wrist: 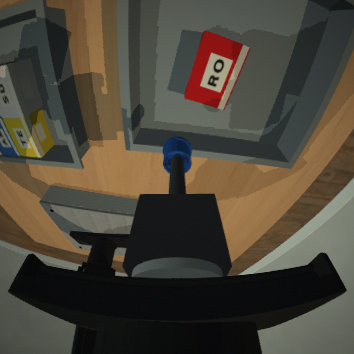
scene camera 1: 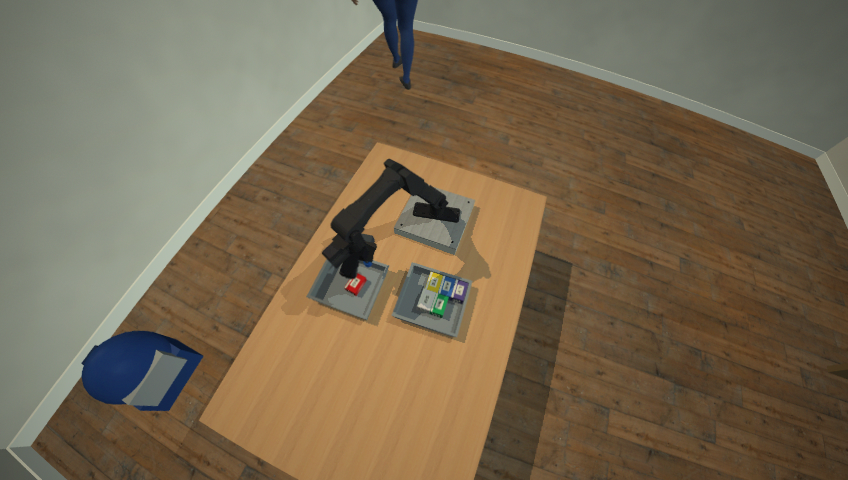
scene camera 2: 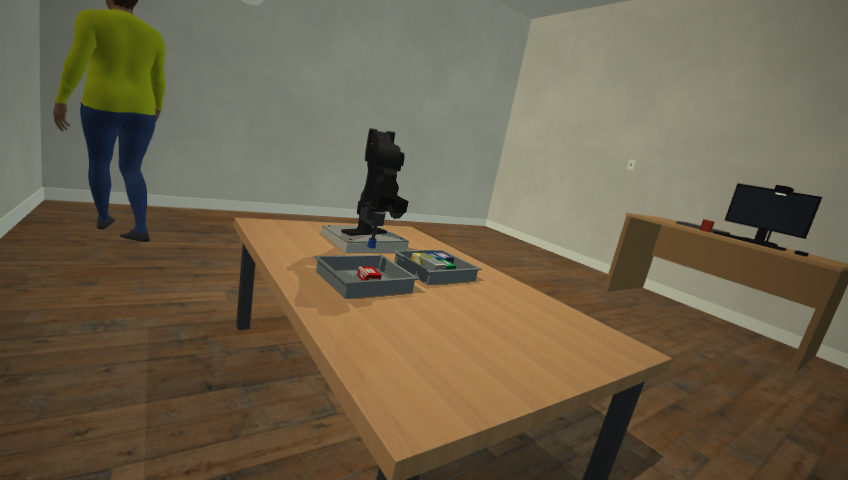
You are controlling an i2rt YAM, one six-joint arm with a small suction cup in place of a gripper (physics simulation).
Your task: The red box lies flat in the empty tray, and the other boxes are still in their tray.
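Pixels of known places: hand at its tool point: (wrist: 176, 149) (scene camera 1: 368, 263) (scene camera 2: 371, 246); arm's base at its link origin: (wrist: 105, 238) (scene camera 1: 436, 212) (scene camera 2: 364, 232).
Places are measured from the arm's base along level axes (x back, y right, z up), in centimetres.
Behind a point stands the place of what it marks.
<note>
The red box (scene camera 1: 355, 284) @(x -38.3, y 25.3, z -1.2 cm) (scene camera 2: 369, 273) @(x -39.5, y 27.4, z -1.2 cm) (wrist: 217, 70) @(x -37.8, y 25.9, z -1.1 cm) lies flat on the floor of one grey tray (scene camera 1: 373, 301) @(x -43.9, y 16.5, z 0.4 cm) (scene camera 2: 380, 289) @(x -48.3, y 29.9, z -2.6 cm) (wrist: 206, 156) @(x -27.2, y 25.0, z 0.4 cm), label up. My gripper, a blue suction cup (scene camera 1: 368, 263) (scene camera 2: 371, 243) (wrist: 177, 154), is open with nothing on it. It hangs above that tray's rim, apart from the red box. The other grey tray (scene camera 1: 425, 325) @(x -49.0, y -3.9, z 0.5 cm) (scene camera 2: 452, 276) @(x -48.5, y -2.6, z -2.1 cm) (wrist: 67, 120) @(x -33.5, y 6.9, z 0.2 cm) holds a yellow box (scene camera 1: 434, 281) @(x -31.5, y -4.3, z -0.1 cm) (wrist: 32, 137) @(x -31.5, y -1.6, z -0.2 cm), a blue box (scene camera 1: 446, 286) @(x -32.6, y -9.1, z -0.1 cm), a purple box (scene camera 1: 460, 290) @(x -33.2, y -14.6, z -0.1 cm), a white box (scene camera 1: 426, 299) @(x -39.3, y -2.5, z 0.2 cm) (wrist: 20, 82) @(x -39.7, y 0.1, z -1.2 cm) and a green box (scene camera 1: 440, 305) @(x -40.4, y -8.0, z -0.2 cm).
The arm's grey base plate (scene camera 1: 433, 229) @(x -8.8, y -0.1, z 0.4 cm) (scene camera 2: 392, 243) @(x -14.9, y -3.1, z -0.4 cm) (wrist: 90, 216) @(x -11.5, y 1.0, z 0.5 cm) is on the wooden table (scene camera 1: 357, 386) @(x -73.4, y 15.3, z -4.5 cm) (scene camera 2: 464, 356) @(x -83.1, y 33.0, z -4.5 cm) behind the trays. A person (scene camera 1: 404, 35) (scene camera 2: 119, 89) is on the floor beyond the table. A desk (scene camera 2: 731, 255) with a monitor (scene camera 2: 772, 211) stands at the right in scene camera 2.
</note>
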